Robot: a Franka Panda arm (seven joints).
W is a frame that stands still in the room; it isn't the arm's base.
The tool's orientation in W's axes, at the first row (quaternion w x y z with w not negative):
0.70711 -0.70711 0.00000 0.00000
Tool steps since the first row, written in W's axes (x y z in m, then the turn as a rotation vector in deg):
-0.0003 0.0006 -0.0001 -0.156 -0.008 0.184
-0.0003 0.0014 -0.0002 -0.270 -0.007 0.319
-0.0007 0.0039 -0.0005 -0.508 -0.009 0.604
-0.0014 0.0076 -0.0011 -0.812 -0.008 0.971
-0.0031 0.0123 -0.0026 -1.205 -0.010 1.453
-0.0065 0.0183 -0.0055 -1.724 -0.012 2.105
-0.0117 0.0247 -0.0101 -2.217 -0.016 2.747
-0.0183 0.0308 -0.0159 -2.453 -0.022 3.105
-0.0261 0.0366 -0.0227 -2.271 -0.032 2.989
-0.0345 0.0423 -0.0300 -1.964 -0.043 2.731
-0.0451 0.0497 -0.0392 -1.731 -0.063 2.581
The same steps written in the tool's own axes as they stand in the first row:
-0.0003 0.0001 0.0006 -0.156 -0.184 -0.008
-0.0003 0.0002 0.0014 -0.270 -0.319 -0.007
-0.0007 0.0005 0.0039 -0.508 -0.604 -0.009
-0.0014 0.0011 0.0076 -0.812 -0.971 -0.008
-0.0031 0.0026 0.0123 -1.205 -1.453 -0.010
-0.0065 0.0055 0.0183 -1.724 -2.105 -0.012
-0.0117 0.0101 0.0247 -2.217 -2.747 -0.016
-0.0183 0.0159 0.0308 -2.453 -3.105 -0.022
-0.0261 0.0227 0.0366 -2.271 -2.989 -0.032
-0.0345 0.0300 0.0423 -1.964 -2.731 -0.043
-0.0451 0.0392 0.0497 -1.731 -2.581 -0.063

